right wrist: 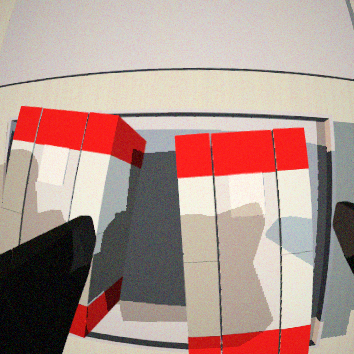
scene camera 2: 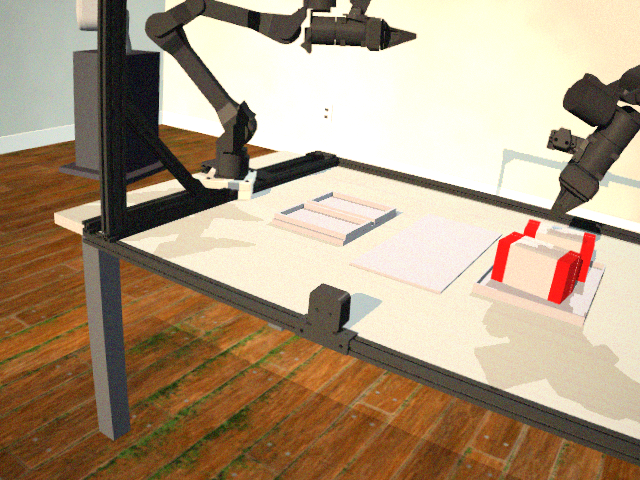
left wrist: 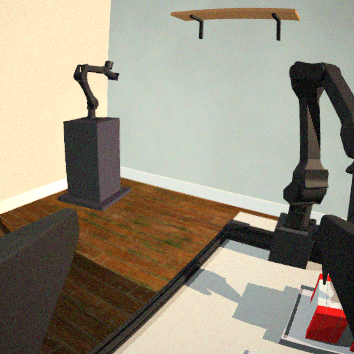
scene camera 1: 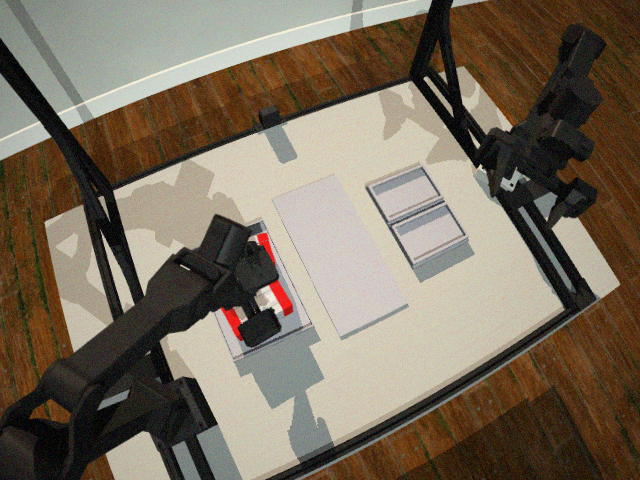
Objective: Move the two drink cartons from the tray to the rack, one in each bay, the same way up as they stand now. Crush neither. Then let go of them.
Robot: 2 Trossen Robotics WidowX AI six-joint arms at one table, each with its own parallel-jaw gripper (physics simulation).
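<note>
Two white drink cartons with red ends lie side by side in the grey tray at the left of the table. My right gripper is open and hangs low over the tray. Its fingers straddle one carton without touching it. The other carton lies beside it, slightly askew. The empty two-bay rack sits at the right. My left gripper is open and empty, high by the table's right edge.
A flat pale mat lies between tray and rack. A small black block sits on the table's edge rail. Black frame posts stand at the corners. A carton's red end shows in the left wrist view.
</note>
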